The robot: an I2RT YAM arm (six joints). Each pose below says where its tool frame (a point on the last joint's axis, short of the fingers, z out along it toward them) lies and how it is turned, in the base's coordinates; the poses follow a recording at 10 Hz.
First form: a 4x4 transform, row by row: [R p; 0 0 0 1], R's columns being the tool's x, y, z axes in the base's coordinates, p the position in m. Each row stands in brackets.
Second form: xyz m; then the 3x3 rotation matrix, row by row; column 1 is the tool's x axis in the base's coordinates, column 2 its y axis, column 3 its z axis. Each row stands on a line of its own. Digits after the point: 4 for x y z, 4 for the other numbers.
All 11 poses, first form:
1: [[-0.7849, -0.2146, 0.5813, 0.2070], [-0.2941, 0.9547, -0.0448, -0.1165], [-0.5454, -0.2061, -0.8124, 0.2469], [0, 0, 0, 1]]
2: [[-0.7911, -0.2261, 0.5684, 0.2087], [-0.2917, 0.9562, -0.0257, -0.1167], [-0.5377, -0.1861, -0.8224, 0.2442], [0, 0, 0, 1]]
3: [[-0.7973, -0.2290, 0.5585, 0.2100], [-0.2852, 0.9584, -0.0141, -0.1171], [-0.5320, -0.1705, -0.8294, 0.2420], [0, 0, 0, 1]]
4: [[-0.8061, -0.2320, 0.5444, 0.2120], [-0.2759, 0.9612, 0.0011, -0.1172], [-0.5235, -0.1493, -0.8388, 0.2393], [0, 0, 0, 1]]
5: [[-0.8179, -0.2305, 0.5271, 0.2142], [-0.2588, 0.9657, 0.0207, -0.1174], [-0.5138, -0.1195, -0.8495, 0.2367], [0, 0, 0, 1]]
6: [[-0.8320, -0.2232, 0.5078, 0.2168], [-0.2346, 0.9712, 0.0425, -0.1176], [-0.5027, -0.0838, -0.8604, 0.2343], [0, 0, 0, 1]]
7: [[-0.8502, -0.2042, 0.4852, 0.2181], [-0.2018, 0.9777, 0.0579, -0.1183], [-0.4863, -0.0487, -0.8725, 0.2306], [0, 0, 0, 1]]
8: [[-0.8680, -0.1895, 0.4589, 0.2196], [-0.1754, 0.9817, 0.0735, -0.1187], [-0.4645, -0.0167, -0.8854, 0.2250], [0, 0, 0, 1]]
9: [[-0.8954, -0.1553, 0.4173, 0.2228], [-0.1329, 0.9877, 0.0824, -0.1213], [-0.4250, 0.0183, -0.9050, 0.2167], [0, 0, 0, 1]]
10: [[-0.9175, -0.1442, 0.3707, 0.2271], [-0.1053, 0.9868, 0.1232, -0.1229], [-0.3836, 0.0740, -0.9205, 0.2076], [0, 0, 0, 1]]
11: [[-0.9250, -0.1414, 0.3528, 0.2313], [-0.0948, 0.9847, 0.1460, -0.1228], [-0.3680, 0.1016, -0.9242, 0.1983], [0, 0, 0, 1]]
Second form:
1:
0.2070, -0.1165, 0.2469
-0.7849, -0.2146, 0.5813
-0.2941, 0.9547, -0.0448
-0.5454, -0.2061, -0.8124

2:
0.2087, -0.1167, 0.2442
-0.7911, -0.2261, 0.5684
-0.2917, 0.9562, -0.0257
-0.5377, -0.1861, -0.8224

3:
0.2100, -0.1171, 0.2420
-0.7973, -0.2290, 0.5585
-0.2852, 0.9584, -0.0141
-0.5320, -0.1705, -0.8294

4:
0.2120, -0.1172, 0.2393
-0.8061, -0.2320, 0.5444
-0.2759, 0.9612, 0.0011
-0.5235, -0.1493, -0.8388

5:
0.2142, -0.1174, 0.2367
-0.8179, -0.2305, 0.5271
-0.2588, 0.9657, 0.0207
-0.5138, -0.1195, -0.8495

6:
0.2168, -0.1176, 0.2343
-0.8320, -0.2232, 0.5078
-0.2346, 0.9712, 0.0425
-0.5027, -0.0838, -0.8604

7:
0.2181, -0.1183, 0.2306
-0.8502, -0.2042, 0.4852
-0.2018, 0.9777, 0.0579
-0.4863, -0.0487, -0.8725

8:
0.2196, -0.1187, 0.2250
-0.8680, -0.1895, 0.4589
-0.1754, 0.9817, 0.0735
-0.4645, -0.0167, -0.8854

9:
0.2228, -0.1213, 0.2167
-0.8954, -0.1553, 0.4173
-0.1329, 0.9877, 0.0824
-0.4250, 0.0183, -0.9050

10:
0.2271, -0.1229, 0.2076
-0.9175, -0.1442, 0.3707
-0.1053, 0.9868, 0.1232
-0.3836, 0.0740, -0.9205

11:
0.2313, -0.1228, 0.1983
-0.9250, -0.1414, 0.3528
-0.0948, 0.9847, 0.1460
-0.3680, 0.1016, -0.9242

